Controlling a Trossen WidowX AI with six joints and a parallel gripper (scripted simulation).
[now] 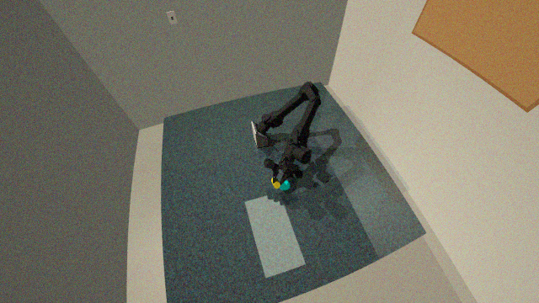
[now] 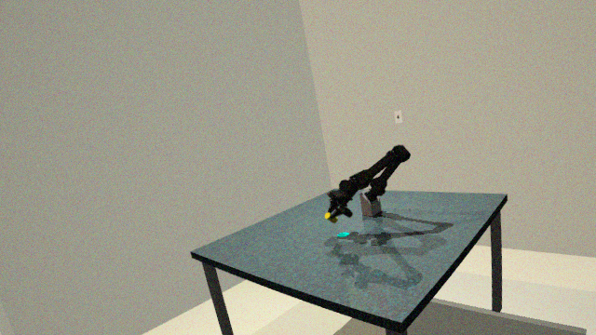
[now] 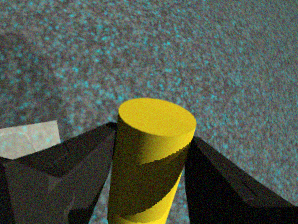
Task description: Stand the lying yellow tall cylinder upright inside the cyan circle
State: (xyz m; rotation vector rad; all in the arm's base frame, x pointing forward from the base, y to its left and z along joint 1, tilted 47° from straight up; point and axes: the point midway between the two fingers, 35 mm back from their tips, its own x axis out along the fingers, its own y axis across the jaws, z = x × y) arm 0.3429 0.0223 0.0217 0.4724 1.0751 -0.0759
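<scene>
My gripper tip is 100 mm above the cyan circle, 50 mm to the right of it and 30 mm past it. From my gripper tip the other things lie so: yellow tall cylinder (20 mm behind, 10 mm below).
</scene>
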